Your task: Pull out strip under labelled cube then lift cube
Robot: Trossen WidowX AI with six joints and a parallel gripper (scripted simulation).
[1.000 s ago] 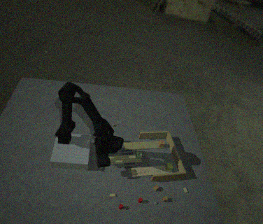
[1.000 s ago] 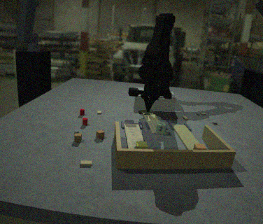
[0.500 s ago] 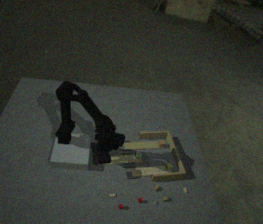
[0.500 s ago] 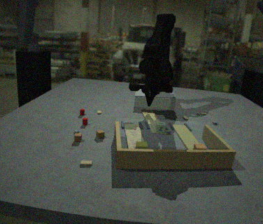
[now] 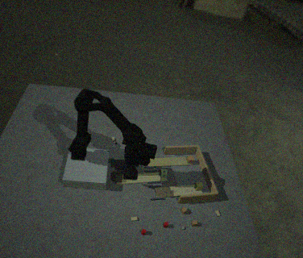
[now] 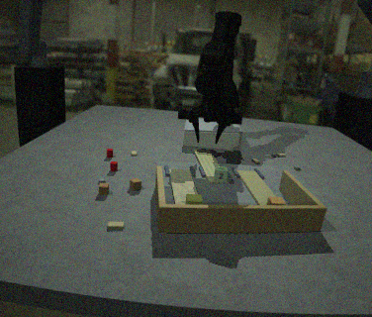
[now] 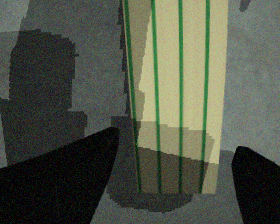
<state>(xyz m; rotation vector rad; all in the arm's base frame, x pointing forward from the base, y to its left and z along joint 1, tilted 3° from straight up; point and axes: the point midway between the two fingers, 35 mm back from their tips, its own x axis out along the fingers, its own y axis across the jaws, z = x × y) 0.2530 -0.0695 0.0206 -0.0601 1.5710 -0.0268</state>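
My gripper tip is now 18 cm short of the labelled cube, 4 cm to the right of it and 3 cm above it.
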